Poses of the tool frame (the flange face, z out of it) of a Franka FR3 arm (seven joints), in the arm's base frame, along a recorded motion.
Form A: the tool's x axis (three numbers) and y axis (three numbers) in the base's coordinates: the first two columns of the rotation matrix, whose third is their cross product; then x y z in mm.
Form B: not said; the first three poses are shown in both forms.
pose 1, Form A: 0.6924, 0.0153, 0.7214, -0.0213, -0.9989, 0.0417, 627.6, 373.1, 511.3
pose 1, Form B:
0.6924, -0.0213, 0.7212, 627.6
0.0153, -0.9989, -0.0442, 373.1
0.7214, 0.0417, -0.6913, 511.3
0, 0, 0, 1

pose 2, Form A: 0.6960, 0.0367, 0.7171, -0.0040, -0.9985, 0.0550, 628.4, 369.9, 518.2
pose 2, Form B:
0.6960, -0.0040, 0.7180, 628.4
0.0367, -0.9985, -0.0411, 369.9
0.7171, 0.0550, -0.6948, 518.2
0, 0, 0, 1

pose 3, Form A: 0.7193, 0.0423, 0.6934, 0.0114, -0.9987, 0.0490, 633.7, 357.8, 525.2
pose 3, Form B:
0.7193, 0.0114, 0.6946, 633.7
0.0423, -0.9987, -0.0273, 357.8
0.6934, 0.0490, -0.7188, 525.2
0, 0, 0, 1

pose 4, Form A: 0.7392, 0.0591, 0.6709, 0.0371, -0.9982, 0.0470, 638.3, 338.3, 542.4
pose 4, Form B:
0.7392, 0.0371, 0.6725, 638.3
0.0591, -0.9982, -0.0099, 338.3
0.6709, 0.0470, -0.7401, 542.4
0, 0, 0, 1

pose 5, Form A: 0.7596, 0.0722, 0.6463, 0.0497, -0.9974, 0.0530, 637.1, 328.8, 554.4
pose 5, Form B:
0.7596, 0.0497, 0.6484, 637.1
0.0722, -0.9974, -0.0081, 328.8
0.6463, 0.0530, -0.7612, 554.4
0, 0, 0, 1

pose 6, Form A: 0.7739, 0.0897, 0.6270, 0.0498, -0.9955, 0.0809, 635.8, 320.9, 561.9
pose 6, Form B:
0.7739, 0.0498, 0.6314, 635.8
0.0897, -0.9955, -0.0314, 320.9
0.6270, 0.0809, -0.7749, 561.9
0, 0, 0, 1

